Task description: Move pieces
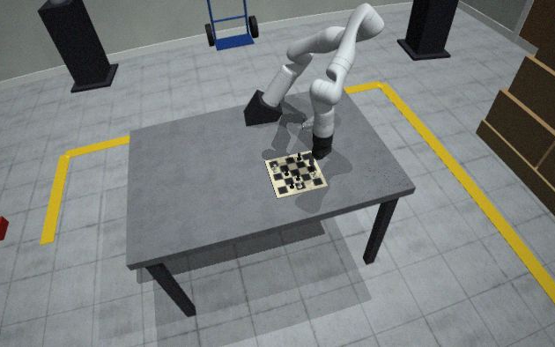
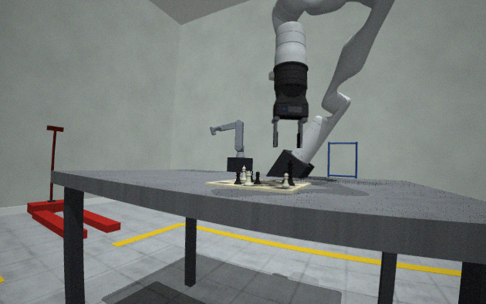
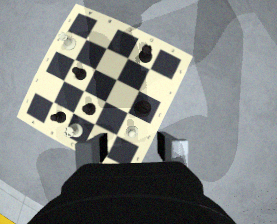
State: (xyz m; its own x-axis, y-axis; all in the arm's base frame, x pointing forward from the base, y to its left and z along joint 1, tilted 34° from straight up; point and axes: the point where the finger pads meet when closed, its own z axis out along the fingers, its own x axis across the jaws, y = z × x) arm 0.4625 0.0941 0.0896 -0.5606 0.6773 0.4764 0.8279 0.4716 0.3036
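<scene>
The tall black piece is 80 mm below my hand, 40 mm behind it and 10 mm to the right of it. Also, from my hand: white pawn 100 mm below; then chessboard 110 mm below, 80 mm to the right, 30 mm behind.
</scene>
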